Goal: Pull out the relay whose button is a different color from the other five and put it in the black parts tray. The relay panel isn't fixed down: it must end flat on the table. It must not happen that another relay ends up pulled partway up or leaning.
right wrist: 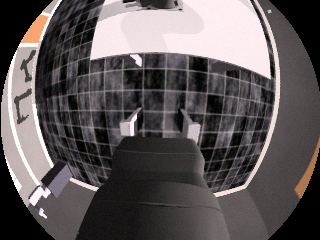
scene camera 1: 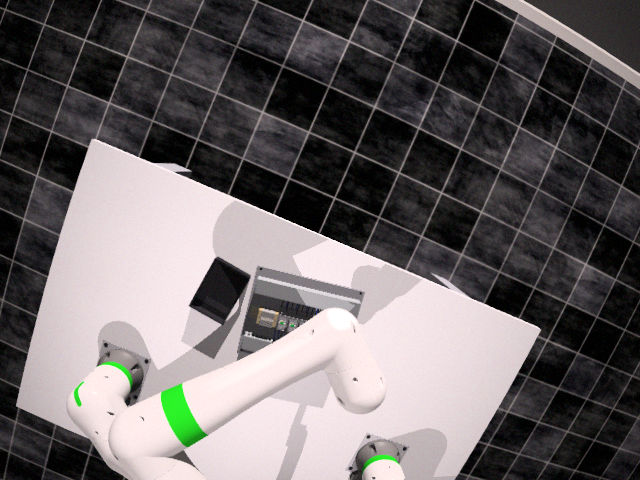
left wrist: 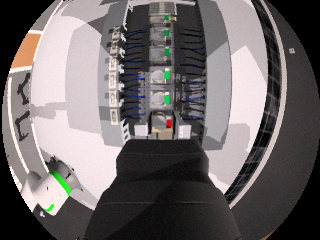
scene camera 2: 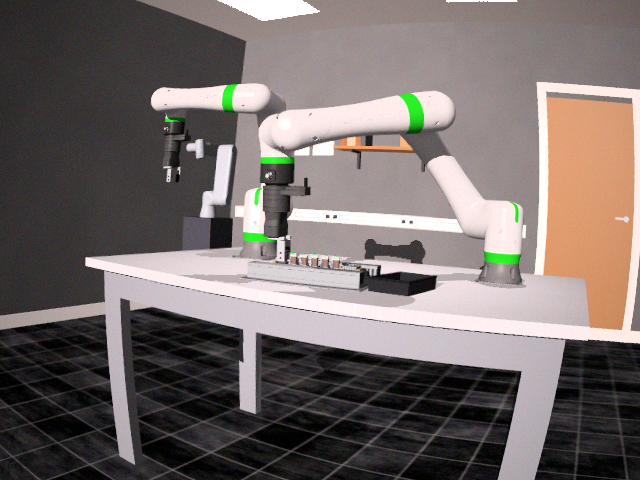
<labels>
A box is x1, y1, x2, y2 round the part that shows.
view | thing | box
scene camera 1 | grey relay panel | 238, 266, 364, 353
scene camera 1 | black parts tray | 189, 256, 250, 324
</labels>
